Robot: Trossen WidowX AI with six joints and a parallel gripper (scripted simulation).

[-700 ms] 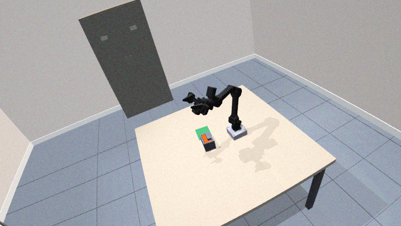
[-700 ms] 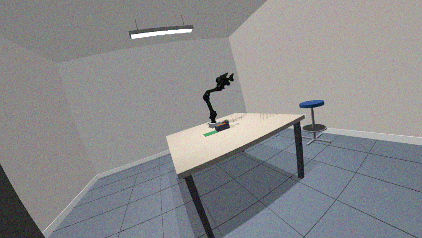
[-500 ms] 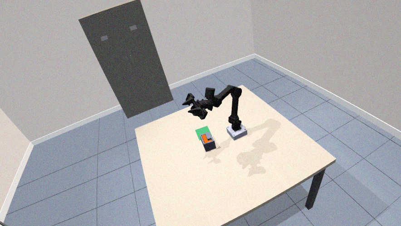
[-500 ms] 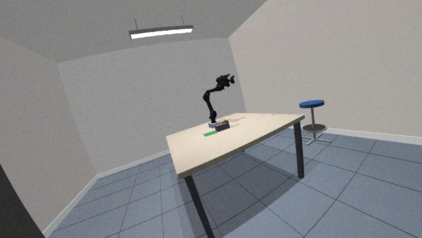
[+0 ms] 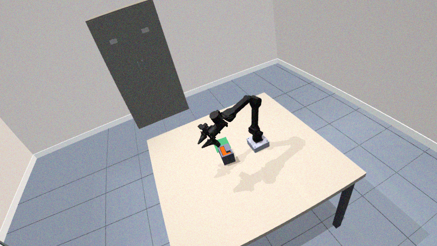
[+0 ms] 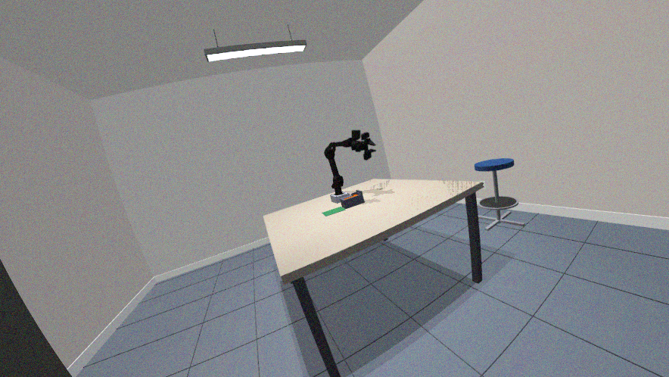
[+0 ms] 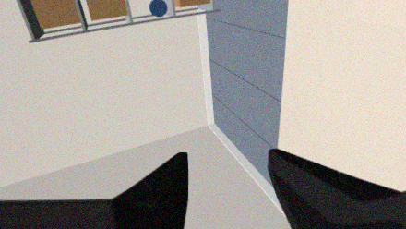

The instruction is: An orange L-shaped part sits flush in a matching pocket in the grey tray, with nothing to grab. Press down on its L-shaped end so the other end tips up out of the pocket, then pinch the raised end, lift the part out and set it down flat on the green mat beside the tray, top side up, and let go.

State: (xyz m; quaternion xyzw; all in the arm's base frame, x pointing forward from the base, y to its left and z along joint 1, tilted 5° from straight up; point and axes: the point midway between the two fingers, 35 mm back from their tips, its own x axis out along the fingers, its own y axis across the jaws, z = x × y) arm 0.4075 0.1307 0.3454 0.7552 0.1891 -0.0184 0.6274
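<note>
Now: the orange L-shaped part 18 cm behind my gripper tip, 17 cm to the right of it and 31 cm below it. Round my gripper tip: green mat (20 cm behind, 33 cm to the right, 38 cm below).
</note>
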